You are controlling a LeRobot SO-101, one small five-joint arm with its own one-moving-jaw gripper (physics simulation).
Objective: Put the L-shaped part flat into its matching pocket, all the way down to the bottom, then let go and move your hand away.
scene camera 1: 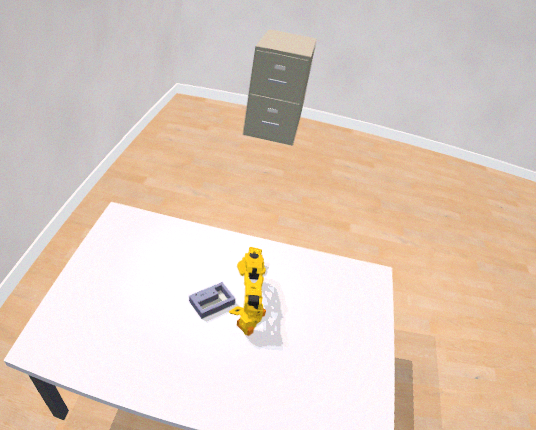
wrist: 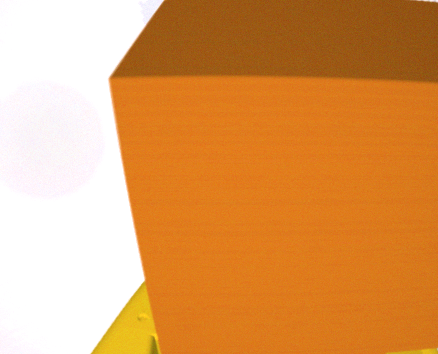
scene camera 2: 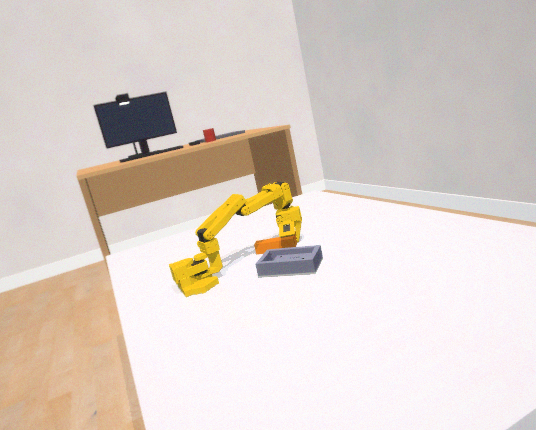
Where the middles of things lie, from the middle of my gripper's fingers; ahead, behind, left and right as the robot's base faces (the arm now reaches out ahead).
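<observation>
Orange L-shaped part [wrist: 274, 163]: my gripper is 10 mm to the left of it, 40 mm above it and 30 mm past it. Going by their middles, the orange L-shaped part is the nearest to my gripper of the things named here. The grey pocket block [scene camera 2: 304, 260] is 160 mm to the right of my gripper, 70 mm behind it and 40 mm below it.
</observation>
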